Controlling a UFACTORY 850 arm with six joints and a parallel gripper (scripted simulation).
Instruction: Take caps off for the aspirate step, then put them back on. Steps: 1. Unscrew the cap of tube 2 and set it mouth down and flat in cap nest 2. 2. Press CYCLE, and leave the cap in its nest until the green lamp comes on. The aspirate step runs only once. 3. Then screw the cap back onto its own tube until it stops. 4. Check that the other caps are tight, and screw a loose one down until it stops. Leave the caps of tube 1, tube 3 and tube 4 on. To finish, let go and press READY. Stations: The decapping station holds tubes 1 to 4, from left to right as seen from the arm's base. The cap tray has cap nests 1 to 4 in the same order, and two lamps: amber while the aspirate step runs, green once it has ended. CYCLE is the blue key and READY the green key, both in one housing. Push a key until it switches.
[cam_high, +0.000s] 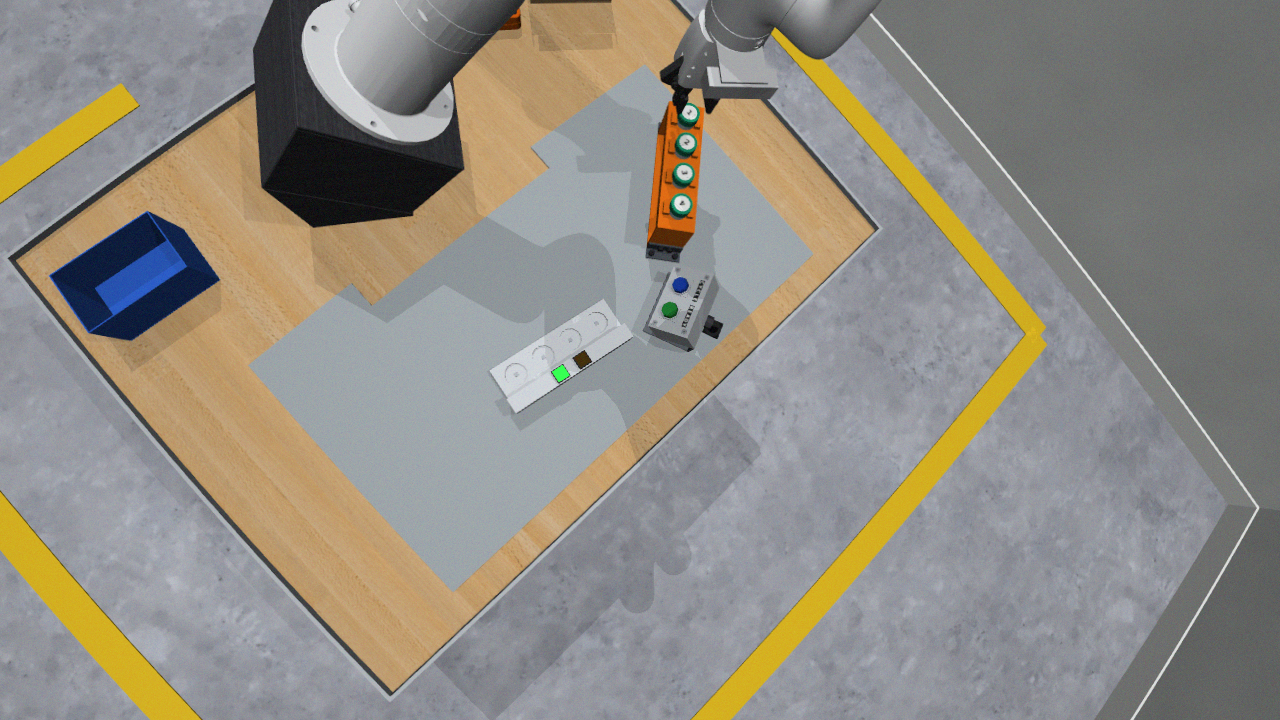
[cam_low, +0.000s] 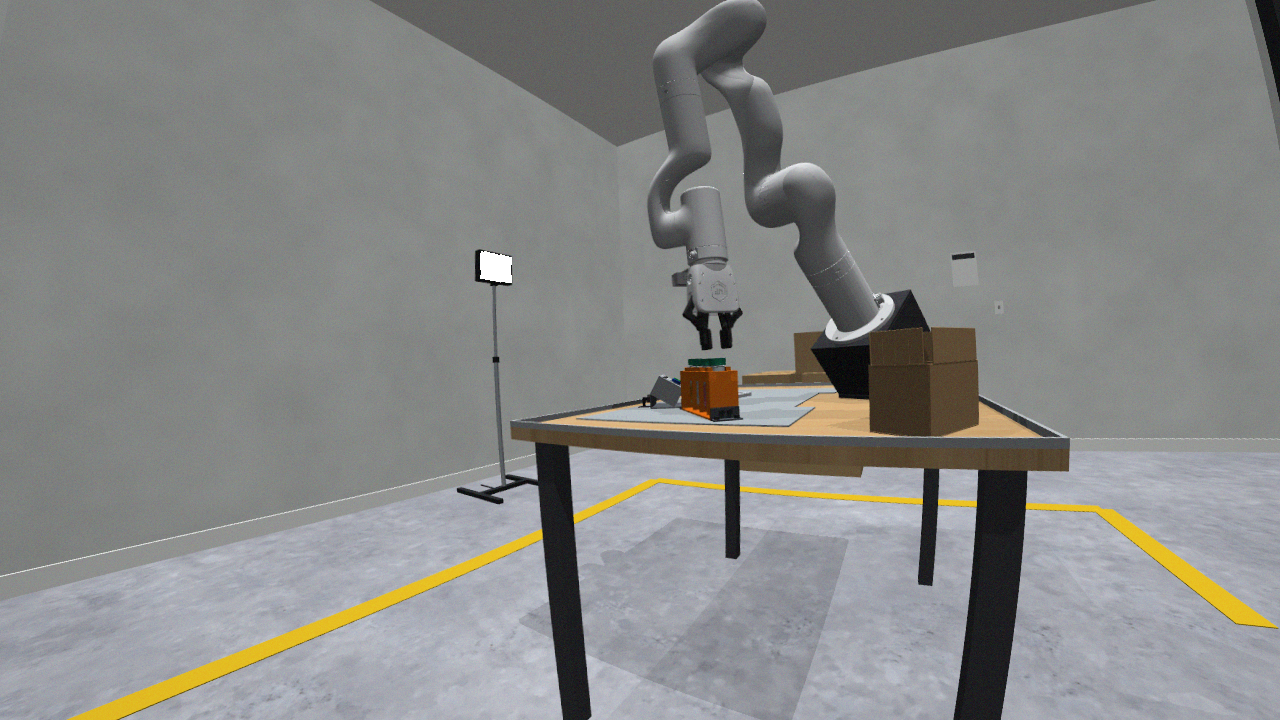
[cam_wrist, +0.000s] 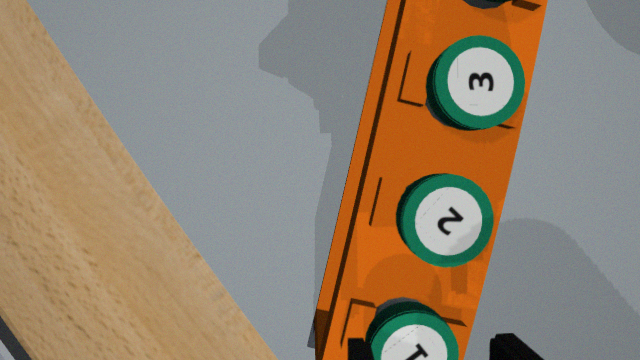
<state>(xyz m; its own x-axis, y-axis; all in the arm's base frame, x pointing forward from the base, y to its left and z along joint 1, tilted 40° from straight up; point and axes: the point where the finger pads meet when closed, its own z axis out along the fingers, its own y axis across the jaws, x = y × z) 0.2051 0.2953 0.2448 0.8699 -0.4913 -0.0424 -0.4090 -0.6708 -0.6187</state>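
My gripper is now 4 cm short of the green-rimmed cap, 3 cm to the left of it and 4 cm above it. From my hand the other things lie so: blue cycle key: 22 cm ahead, 15 cm to the right, 9 cm below; then key housing: 25 cm ahead, 17 cm to the right, 11 cm below; then green ready key: 25 cm ahead, 19 cm to the right, 9 cm below.
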